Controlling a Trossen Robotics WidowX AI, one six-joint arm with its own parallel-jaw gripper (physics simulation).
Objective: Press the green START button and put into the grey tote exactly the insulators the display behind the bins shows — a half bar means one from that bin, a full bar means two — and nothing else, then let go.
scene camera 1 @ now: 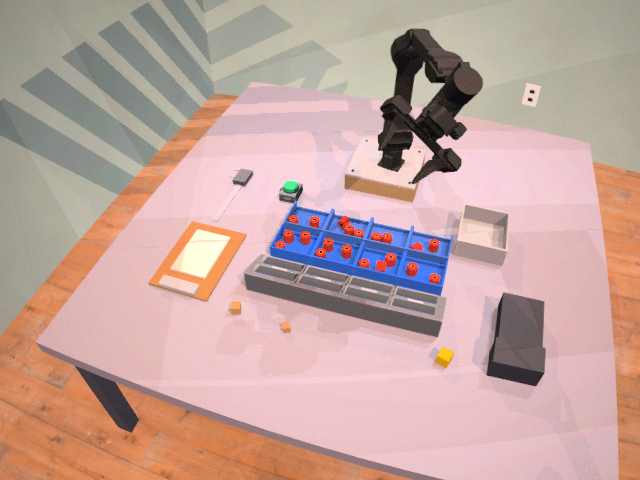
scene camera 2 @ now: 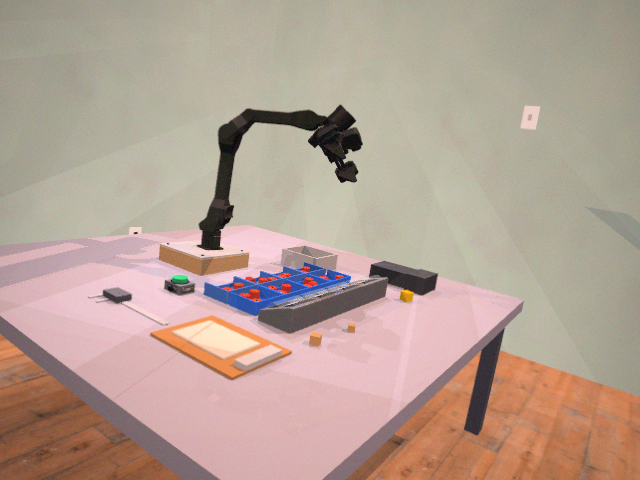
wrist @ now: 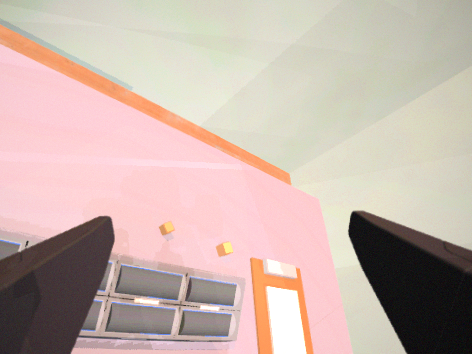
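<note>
The green START button [scene camera 1: 290, 186] [scene camera 2: 179, 279] sits on a dark base left of the arm. The blue bins [scene camera 1: 310, 260] [scene camera 2: 217, 293] form two rows of compartments holding several red insulators [scene camera 1: 346, 251] [scene camera 2: 254, 294], some tipped over. The grey display [scene camera 1: 330, 304] [scene camera 2: 336, 307] [wrist: 150, 282] stands along the bins; its windows look grey with blue edges, small white marks lie between them in the wrist view, and I cannot make out bars. The grey tote [scene camera 1: 480, 253] [scene camera 2: 294, 258] shows no insulators in scene view 1. My gripper [scene camera 1: 397, 164] [scene camera 2: 347, 168] [wrist: 233, 225] is open and empty, high above the table.
An orange clipboard [scene camera 1: 233, 236] [scene camera 2: 175, 336] [wrist: 260, 310], a dark plug [scene camera 1: 242, 176] [scene camera 2: 117, 294], two small orange cubes [scene camera 1: 235, 307] [scene camera 1: 285, 327], a yellow cube [scene camera 1: 444, 357] [scene camera 2: 406, 296] and a black block [scene camera 1: 519, 335] [scene camera 2: 403, 277] lie on the table around the bins and display.
</note>
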